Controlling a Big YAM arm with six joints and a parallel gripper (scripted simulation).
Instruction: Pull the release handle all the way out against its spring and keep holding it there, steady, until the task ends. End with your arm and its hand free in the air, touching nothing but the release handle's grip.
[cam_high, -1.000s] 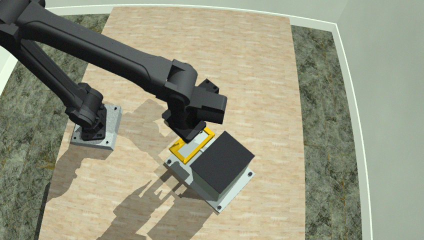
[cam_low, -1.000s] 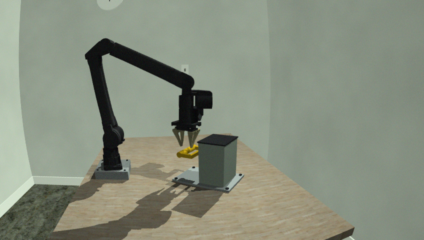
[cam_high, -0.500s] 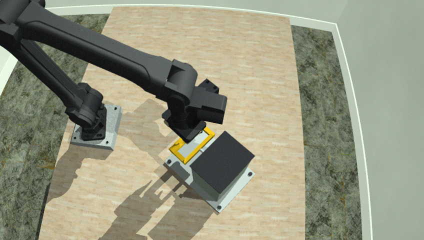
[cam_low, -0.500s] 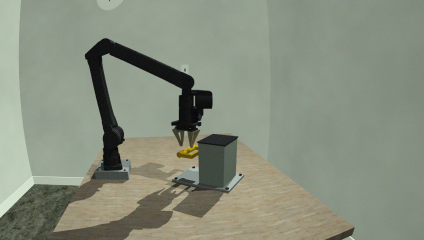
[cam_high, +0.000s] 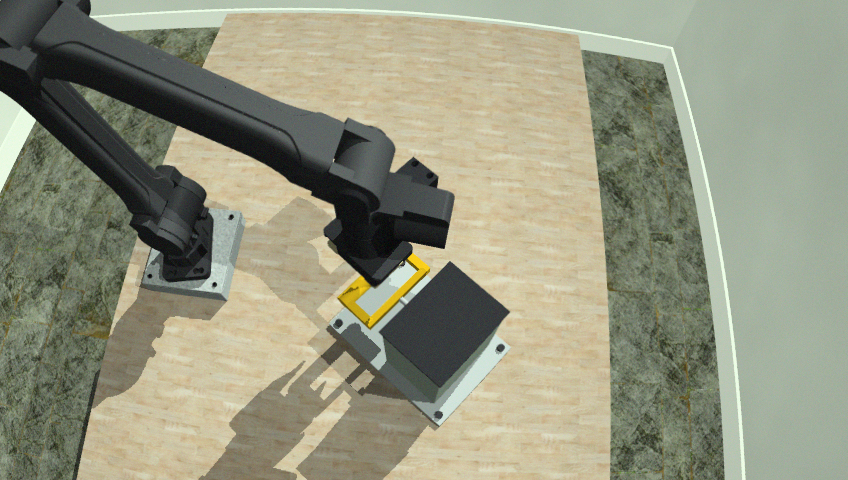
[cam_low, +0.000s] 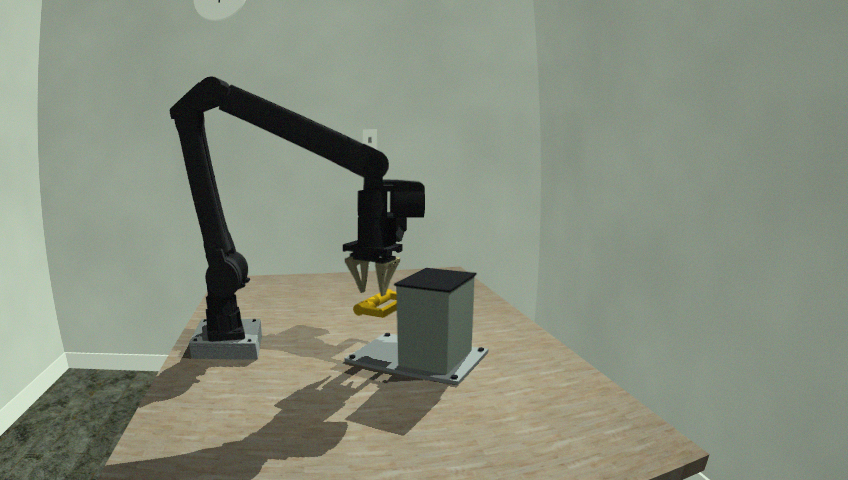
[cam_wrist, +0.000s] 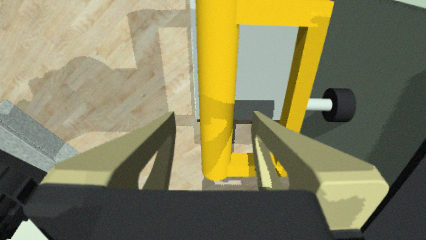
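Now: the release handle 4 cm to the right of my hand, 4 cm ahead of it and 2 cm below it. Round my hand: bolted base plate (13 cm below, 7 cm to the right, 6 cm ahead).
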